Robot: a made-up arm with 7 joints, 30 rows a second.
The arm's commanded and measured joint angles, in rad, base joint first. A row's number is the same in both.
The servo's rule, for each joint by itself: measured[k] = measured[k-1] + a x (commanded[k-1-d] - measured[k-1]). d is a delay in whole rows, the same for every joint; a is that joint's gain. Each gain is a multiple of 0.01, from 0.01 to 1. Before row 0 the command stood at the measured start. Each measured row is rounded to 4 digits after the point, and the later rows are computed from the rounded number. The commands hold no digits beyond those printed.
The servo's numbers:
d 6
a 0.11 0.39 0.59 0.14 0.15 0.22 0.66
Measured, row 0: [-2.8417 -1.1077 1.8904 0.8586 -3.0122 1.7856 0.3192]
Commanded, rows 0 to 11: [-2.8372 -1.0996 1.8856 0.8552 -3.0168 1.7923 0.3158]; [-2.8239 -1.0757 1.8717 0.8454 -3.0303 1.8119 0.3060]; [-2.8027 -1.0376 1.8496 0.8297 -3.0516 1.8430 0.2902]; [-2.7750 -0.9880 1.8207 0.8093 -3.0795 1.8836 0.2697]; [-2.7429 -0.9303 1.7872 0.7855 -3.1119 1.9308 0.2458]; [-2.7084 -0.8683 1.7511 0.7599 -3.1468 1.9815 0.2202]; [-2.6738 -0.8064 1.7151 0.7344 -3.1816 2.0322 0.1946]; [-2.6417 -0.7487 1.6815 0.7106 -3.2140 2.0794 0.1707]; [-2.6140 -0.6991 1.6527 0.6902 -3.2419 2.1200 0.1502]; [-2.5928 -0.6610 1.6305 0.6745 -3.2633 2.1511 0.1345]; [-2.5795 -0.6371 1.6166 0.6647 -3.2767 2.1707 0.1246]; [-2.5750 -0.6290 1.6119 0.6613 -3.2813 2.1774 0.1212]
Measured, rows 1 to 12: [-2.8417 -1.1077 1.8904 0.8586 -3.0122 1.7856 0.3192]; [-2.8417 -1.1077 1.8904 0.8586 -3.0122 1.7856 0.3192]; [-2.8417 -1.1077 1.8904 0.8586 -3.0122 1.7856 0.3192]; [-2.8417 -1.1077 1.8904 0.8586 -3.0122 1.7856 0.3192]; [-2.8417 -1.1077 1.8904 0.8586 -3.0122 1.7856 0.3192]; [-2.8417 -1.1077 1.8904 0.8586 -3.0122 1.7856 0.3192]; [-2.8412 -1.1045 1.8876 0.8581 -3.0129 1.7871 0.3170]; [-2.8393 -1.0933 1.8782 0.8563 -3.0155 1.7926 0.3097]; [-2.8353 -1.0716 1.8613 0.8526 -3.0209 1.8037 0.2968]; [-2.8287 -1.0390 1.8373 0.8465 -3.0297 1.8213 0.2789]; [-2.8193 -0.9966 1.8077 0.8380 -3.0420 1.8454 0.2571]; [-2.8071 -0.9466 1.7743 0.8271 -3.0577 1.8753 0.2327]
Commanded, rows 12 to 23: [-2.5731 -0.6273 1.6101 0.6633 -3.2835 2.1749 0.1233]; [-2.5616 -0.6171 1.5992 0.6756 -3.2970 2.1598 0.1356]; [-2.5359 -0.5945 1.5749 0.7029 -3.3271 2.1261 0.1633]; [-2.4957 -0.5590 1.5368 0.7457 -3.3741 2.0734 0.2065]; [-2.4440 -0.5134 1.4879 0.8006 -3.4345 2.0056 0.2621]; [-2.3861 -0.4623 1.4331 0.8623 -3.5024 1.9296 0.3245]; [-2.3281 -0.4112 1.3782 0.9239 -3.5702 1.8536 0.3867]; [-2.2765 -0.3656 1.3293 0.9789 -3.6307 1.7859 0.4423]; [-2.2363 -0.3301 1.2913 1.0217 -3.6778 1.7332 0.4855]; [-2.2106 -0.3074 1.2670 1.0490 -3.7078 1.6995 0.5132]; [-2.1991 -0.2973 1.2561 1.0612 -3.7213 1.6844 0.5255]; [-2.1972 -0.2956 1.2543 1.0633 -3.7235 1.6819 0.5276]
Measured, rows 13 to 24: [-2.7924 -0.8919 1.7394 0.8141 -3.0763 1.9098 0.2076]; [-2.7758 -0.8361 1.7052 0.7996 -3.0970 1.9471 0.1832]; [-2.7580 -0.7827 1.6742 0.7843 -3.1187 1.9851 0.1614]; [-2.7398 -0.7352 1.6484 0.7689 -3.1404 2.0216 0.1436]; [-2.7222 -0.6969 1.6296 0.7543 -3.1608 2.0544 0.1311]; [-2.7060 -0.6704 1.6192 0.7413 -3.1789 2.0815 0.1246]; [-2.6914 -0.6536 1.6138 0.7304 -3.1946 2.1020 0.1237]; [-2.6771 -0.6394 1.6052 0.7227 -3.2100 2.1147 0.1316]; [-2.6616 -0.6219 1.5873 0.7199 -3.2276 2.1172 0.1525]; [-2.6434 -0.5974 1.5575 0.7235 -3.2496 2.1076 0.1881]; [-2.6215 -0.5646 1.5164 0.7343 -3.2773 2.0852 0.2369]; [-2.5956 -0.5247 1.4673 0.7522 -3.3111 2.0510 0.2947]
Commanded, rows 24 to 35: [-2.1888 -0.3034 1.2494 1.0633 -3.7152 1.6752 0.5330]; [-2.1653 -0.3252 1.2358 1.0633 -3.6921 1.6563 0.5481]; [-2.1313 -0.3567 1.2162 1.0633 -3.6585 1.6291 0.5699]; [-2.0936 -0.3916 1.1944 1.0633 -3.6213 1.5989 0.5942]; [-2.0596 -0.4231 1.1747 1.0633 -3.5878 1.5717 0.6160]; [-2.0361 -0.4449 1.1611 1.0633 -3.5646 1.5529 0.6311]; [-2.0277 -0.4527 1.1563 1.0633 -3.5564 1.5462 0.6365]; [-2.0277 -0.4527 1.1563 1.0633 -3.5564 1.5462 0.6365]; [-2.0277 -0.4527 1.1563 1.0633 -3.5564 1.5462 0.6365]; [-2.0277 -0.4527 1.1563 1.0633 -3.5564 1.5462 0.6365]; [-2.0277 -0.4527 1.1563 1.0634 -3.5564 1.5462 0.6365]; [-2.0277 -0.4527 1.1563 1.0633 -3.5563 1.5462 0.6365]
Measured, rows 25 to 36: [-2.5662 -0.4804 1.4147 0.7762 -3.3500 2.0076 0.3554]; [-2.5343 -0.4356 1.3643 0.8046 -3.3921 1.9588 0.4128]; [-2.5015 -0.3945 1.3212 0.8350 -3.4350 1.9092 0.4608]; [-2.4695 -0.3605 1.2892 0.8650 -3.4759 1.8631 0.4954]; [-2.4398 -0.3359 1.2697 0.8925 -3.5127 1.8238 0.5153]; [-2.4131 -0.3202 1.2606 0.9164 -3.5443 1.7926 0.5234]; [-2.3884 -0.3136 1.2540 0.9370 -3.5699 1.7668 0.5297]; [-2.3639 -0.3181 1.2433 0.9547 -3.5882 1.7425 0.5418]; [-2.3383 -0.3332 1.2273 0.9699 -3.5987 1.7176 0.5603]; [-2.3114 -0.3560 1.2079 0.9830 -3.6021 1.6915 0.5827]; [-2.2837 -0.3822 1.1883 0.9942 -3.6000 1.6651 0.6047]; [-2.2565 -0.4067 1.1723 1.0039 -3.5947 1.6404 0.6221]
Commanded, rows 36 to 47: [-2.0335 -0.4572 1.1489 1.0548 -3.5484 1.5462 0.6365]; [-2.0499 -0.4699 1.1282 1.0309 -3.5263 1.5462 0.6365]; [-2.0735 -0.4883 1.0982 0.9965 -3.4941 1.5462 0.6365]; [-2.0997 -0.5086 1.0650 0.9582 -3.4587 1.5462 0.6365]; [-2.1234 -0.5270 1.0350 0.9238 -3.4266 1.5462 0.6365]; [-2.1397 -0.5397 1.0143 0.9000 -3.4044 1.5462 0.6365]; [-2.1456 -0.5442 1.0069 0.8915 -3.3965 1.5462 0.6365]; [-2.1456 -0.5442 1.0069 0.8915 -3.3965 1.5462 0.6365]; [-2.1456 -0.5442 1.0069 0.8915 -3.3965 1.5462 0.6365]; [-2.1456 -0.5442 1.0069 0.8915 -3.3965 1.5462 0.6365]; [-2.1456 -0.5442 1.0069 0.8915 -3.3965 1.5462 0.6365]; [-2.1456 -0.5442 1.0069 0.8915 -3.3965 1.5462 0.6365]
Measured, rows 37 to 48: [-2.2313 -0.4246 1.1629 1.0122 -3.5890 1.6197 0.6316]; [-2.2089 -0.4356 1.1590 1.0194 -3.5841 1.6035 0.6348]; [-2.1890 -0.4423 1.1574 1.0255 -3.5799 1.5909 0.6359]; [-2.1713 -0.4464 1.1568 1.0308 -3.5764 1.5811 0.6363]; [-2.1555 -0.4489 1.1565 1.0354 -3.5734 1.5734 0.6364]; [-2.1414 -0.4504 1.1564 1.0393 -3.5708 1.5674 0.6365]; [-2.1295 -0.4531 1.1520 1.0415 -3.5674 1.5627 0.6365]; [-2.1207 -0.4597 1.1380 1.0400 -3.5612 1.5591 0.6365]; [-2.1155 -0.4709 1.1145 1.0339 -3.5511 1.5563 0.6365]; [-2.1138 -0.4856 1.0853 1.0233 -3.5372 1.5541 0.6365]; [-2.1149 -0.5017 1.0556 1.0094 -3.5206 1.5524 0.6365]; [-2.1176 -0.5165 1.0312 0.9941 -3.5032 1.5510 0.6365]
